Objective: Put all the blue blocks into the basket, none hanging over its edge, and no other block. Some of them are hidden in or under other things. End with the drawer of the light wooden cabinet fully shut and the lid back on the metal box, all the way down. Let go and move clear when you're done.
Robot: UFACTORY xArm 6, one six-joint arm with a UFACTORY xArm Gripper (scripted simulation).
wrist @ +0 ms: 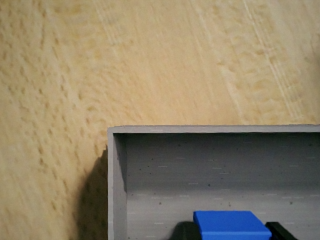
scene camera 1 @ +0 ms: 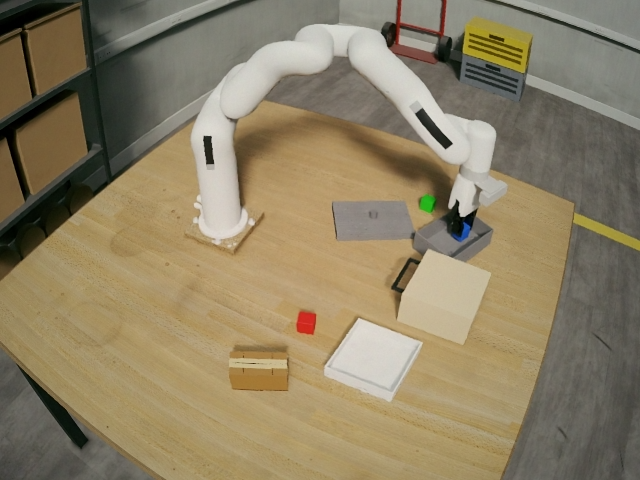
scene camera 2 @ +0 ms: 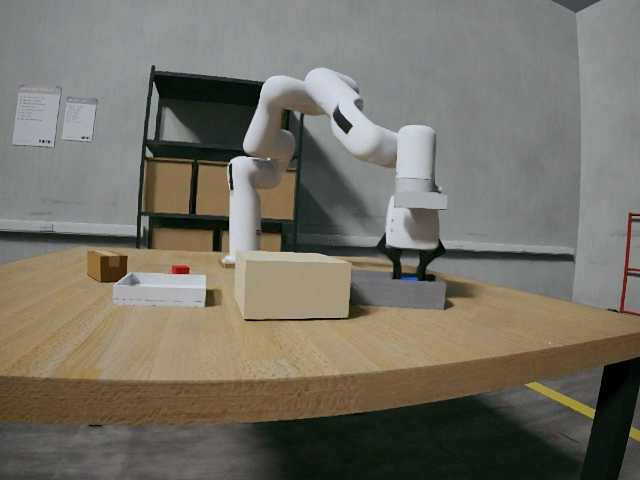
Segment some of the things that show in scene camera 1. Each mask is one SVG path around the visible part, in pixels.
The gripper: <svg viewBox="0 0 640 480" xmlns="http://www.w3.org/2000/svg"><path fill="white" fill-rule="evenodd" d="M459 172L449 200L448 208L452 209L448 218L453 221L452 232L458 237L462 237L464 222L472 230L473 217L476 216L477 208L482 205L478 200L483 189L475 185L474 182L464 178Z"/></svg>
A light wooden cabinet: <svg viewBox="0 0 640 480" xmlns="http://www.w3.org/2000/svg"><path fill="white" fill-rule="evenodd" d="M409 258L391 287L392 290L403 293L397 321L464 345L474 321L474 316L478 312L477 309L479 310L478 307L480 307L491 272L430 249L427 250L422 261ZM419 265L405 290L396 287L411 262Z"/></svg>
A white basket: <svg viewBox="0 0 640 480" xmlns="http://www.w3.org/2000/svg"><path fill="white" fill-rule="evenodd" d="M358 318L324 367L324 376L391 402L417 358L423 342Z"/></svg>
